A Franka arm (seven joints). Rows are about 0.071 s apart.
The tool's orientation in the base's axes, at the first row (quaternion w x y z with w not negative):
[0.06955, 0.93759, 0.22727, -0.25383]
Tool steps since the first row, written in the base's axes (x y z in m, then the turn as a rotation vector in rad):
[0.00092, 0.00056, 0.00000, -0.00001, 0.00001, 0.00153]
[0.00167, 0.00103, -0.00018, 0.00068, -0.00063, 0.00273]
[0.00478, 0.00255, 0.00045, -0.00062, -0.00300, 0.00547]
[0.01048, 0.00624, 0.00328, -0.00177, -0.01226, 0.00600]
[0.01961, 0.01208, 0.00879, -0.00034, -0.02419, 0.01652]
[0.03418, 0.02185, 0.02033, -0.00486, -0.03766, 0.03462]
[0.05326, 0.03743, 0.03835, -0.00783, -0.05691, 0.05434]
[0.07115, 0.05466, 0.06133, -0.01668, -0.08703, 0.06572]
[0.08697, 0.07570, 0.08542, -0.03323, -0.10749, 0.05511]
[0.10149, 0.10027, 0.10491, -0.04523, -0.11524, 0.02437]
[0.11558, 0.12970, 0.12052, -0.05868, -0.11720, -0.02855]
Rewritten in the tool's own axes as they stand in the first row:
[0.00093, -0.00007, -0.00055, -0.00078, 0.00001, -0.00132]
[0.00178, -0.00015, -0.00084, -0.00111, 0.00091, -0.00250]
[0.00444, -0.00005, -0.00314, -0.00443, 0.00246, -0.00370]
[0.00882, -0.00065, -0.00902, -0.00920, 0.01015, -0.00137]
[0.01532, -0.00153, -0.01926, -0.01810, 0.02155, -0.00813]
[0.02447, -0.00330, -0.03807, -0.03602, 0.03168, -0.01841]
[0.03606, -0.00805, -0.06590, -0.05584, 0.04768, -0.02934]
[0.04487, -0.01473, -0.09789, -0.08018, 0.07049, -0.02781]
[0.05301, -0.02573, -0.13084, -0.09550, 0.08084, -0.00629]
[0.06387, -0.04053, -0.16012, -0.09214, 0.08171, 0.02743]
[0.07827, -0.05990, -0.18706, -0.07637, 0.07645, 0.07948]

